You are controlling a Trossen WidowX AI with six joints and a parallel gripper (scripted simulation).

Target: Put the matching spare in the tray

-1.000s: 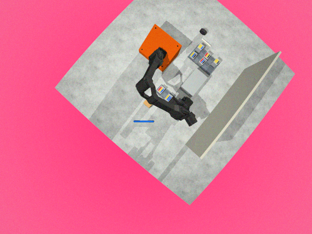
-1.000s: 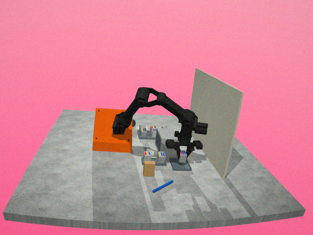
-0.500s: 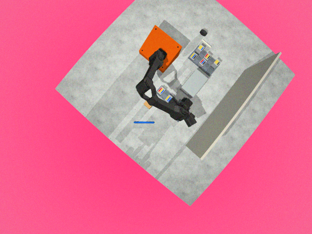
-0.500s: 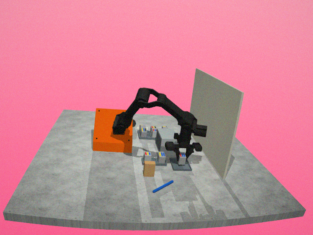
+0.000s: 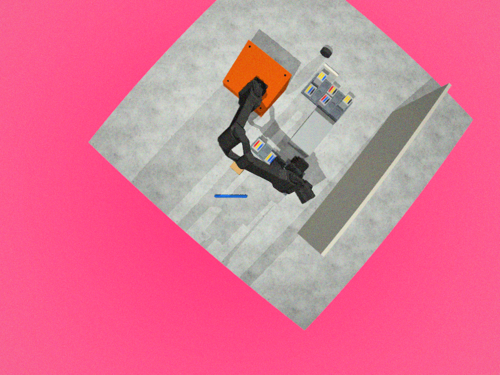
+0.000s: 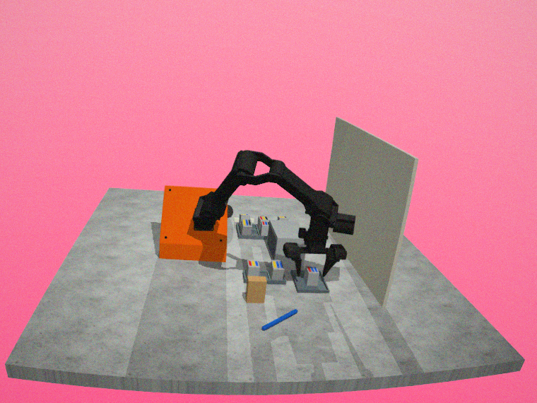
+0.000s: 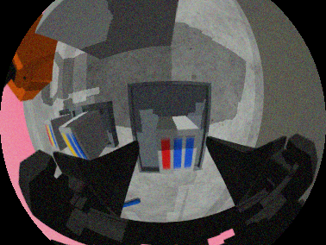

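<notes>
The flat grey tray is 20 mm below my gripper tip. From my gripper tip the other things lie so: blue stick (140 mm behind, 210 mm to the right, 20 mm below); then mounted unit (40 mm behind, 210 mm to the left, 30 mm above); then tan block (190 mm behind, 100 mm to the right, 10 mm above).
</notes>
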